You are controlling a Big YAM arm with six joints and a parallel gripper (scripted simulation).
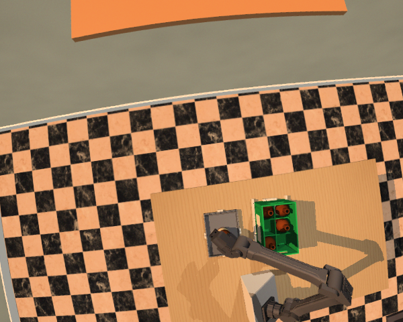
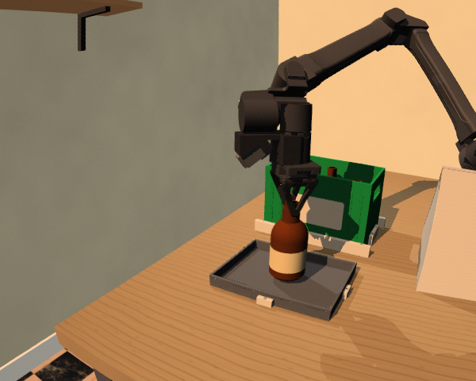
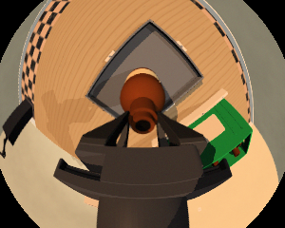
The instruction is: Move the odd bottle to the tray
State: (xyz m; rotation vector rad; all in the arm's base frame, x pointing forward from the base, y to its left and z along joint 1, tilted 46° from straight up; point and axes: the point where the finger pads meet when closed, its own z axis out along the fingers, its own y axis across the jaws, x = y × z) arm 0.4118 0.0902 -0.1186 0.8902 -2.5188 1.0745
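My hand is 150 mm above the dark grey tray. Round my hand: green crate: 280 mm to the right, 80 mm below, 10 mm behind.
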